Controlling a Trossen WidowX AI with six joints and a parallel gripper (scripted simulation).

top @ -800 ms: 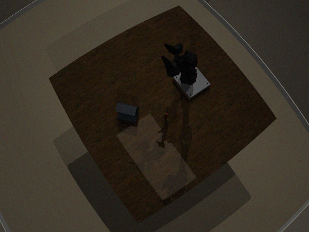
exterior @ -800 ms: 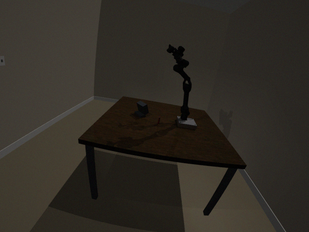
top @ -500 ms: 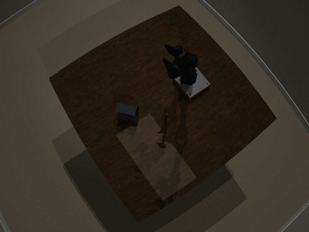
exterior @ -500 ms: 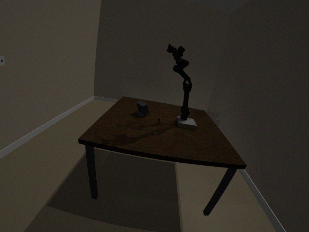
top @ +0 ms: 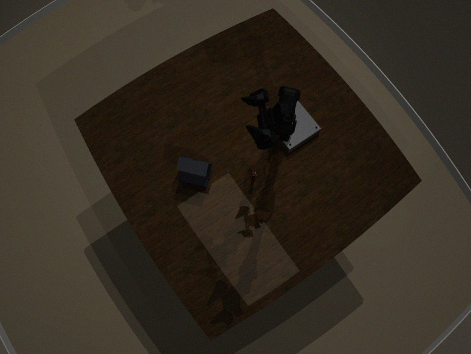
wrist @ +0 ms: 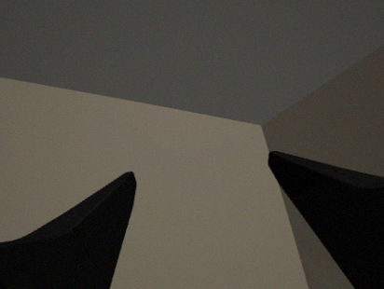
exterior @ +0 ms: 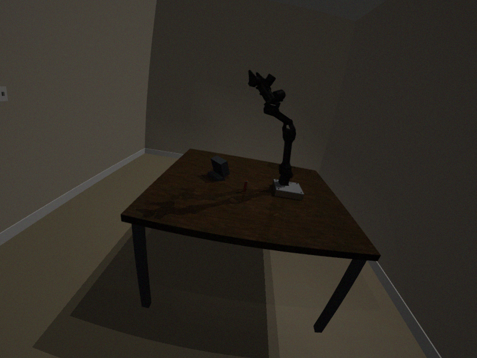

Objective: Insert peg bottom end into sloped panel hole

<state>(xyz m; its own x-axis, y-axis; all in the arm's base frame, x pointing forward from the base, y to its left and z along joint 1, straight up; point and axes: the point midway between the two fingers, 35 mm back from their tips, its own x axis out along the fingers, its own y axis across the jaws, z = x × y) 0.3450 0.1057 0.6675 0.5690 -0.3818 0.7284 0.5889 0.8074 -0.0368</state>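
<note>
My gripper tip is 7 cm past the peg, 1 cm to the right of it and 68 cm above it. From my gripper tip the other things lie so: sloped panel 9 cm ahead, 18 cm to the right, 65 cm below.
</note>
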